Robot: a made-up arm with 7 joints. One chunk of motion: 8 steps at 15 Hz.
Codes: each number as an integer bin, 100 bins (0 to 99) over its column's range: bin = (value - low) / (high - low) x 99, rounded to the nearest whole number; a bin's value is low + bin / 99 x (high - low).
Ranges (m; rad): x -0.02..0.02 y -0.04..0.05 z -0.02..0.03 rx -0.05..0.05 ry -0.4..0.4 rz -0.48..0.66
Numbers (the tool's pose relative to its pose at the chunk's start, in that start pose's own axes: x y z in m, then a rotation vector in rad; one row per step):
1: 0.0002 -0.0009 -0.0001 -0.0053 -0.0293 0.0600
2: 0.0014 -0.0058 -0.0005 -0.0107 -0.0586 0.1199
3: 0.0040 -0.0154 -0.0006 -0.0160 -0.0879 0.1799
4: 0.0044 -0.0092 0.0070 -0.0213 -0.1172 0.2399
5: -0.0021 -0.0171 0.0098 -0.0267 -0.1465 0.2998
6: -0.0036 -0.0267 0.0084 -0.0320 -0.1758 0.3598
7: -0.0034 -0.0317 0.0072 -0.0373 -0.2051 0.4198
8: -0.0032 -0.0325 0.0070 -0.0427 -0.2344 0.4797
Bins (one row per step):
1: 50 43 39 44 46 47
2: 53 38 39 39 42 52
3: 59 27 38 34 39 57
4: 60 34 53 28 35 63
5: 44 25 59 23 31 68
6: 41 15 56 18 28 73
7: 41 9 54 13 24 78
8: 42 8 53 7 20 83

